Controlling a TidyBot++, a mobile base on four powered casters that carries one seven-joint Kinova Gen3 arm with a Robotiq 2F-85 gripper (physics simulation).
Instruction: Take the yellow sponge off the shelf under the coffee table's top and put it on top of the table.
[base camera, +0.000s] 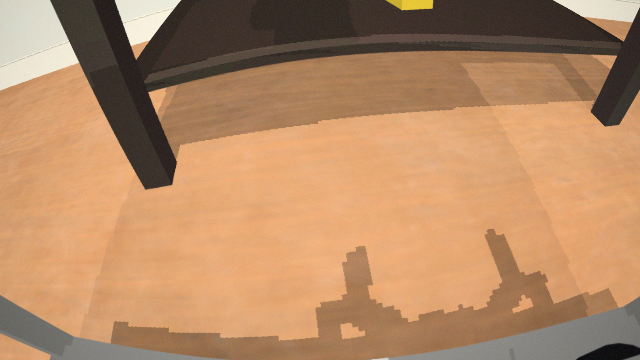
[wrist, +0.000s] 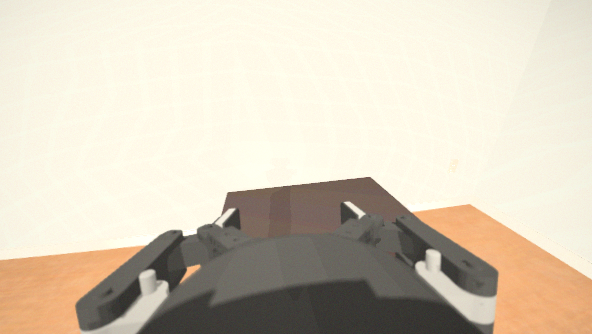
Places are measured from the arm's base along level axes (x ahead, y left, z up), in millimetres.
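Pixels of known places: gripper, fingertip midpoint: (wrist: 290, 216).
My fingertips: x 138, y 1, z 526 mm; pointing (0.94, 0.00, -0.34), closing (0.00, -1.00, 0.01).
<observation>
Ahead of a thing's pixels: the offset from my fingertips to its middle. "spot": to the spot under its first point. Level surfaces: height alone.
The yellow sponge {spot: dx +515, dy -154, dz -763 mm} (base camera: 417, 4) shows in part at the top edge of the base camera view, a little right of the middle. It lies on the dark lower shelf (base camera: 200, 57) of the coffee table. In the wrist view the dark table top {spot: dx +716, dy -198, dz -473 mm} (wrist: 325, 197) shows ahead, between and beyond the fingertips; the sponge does not show there. My gripper (wrist: 290, 216) is open, with no object between its fingers. Its height over the table top is hard to tell.
A near table leg {dx +304, dy +269, dz -723 mm} (base camera: 125, 100) stands at the left and another leg {spot: dx +395, dy -550, dz -836 mm} (base camera: 617, 85) at the right in the base camera view. A pale wall (wrist: 300, 90) rises behind the table. The wooden floor {dz -923 mm} (base camera: 300, 200) bears shadows of the gripper and base.
</observation>
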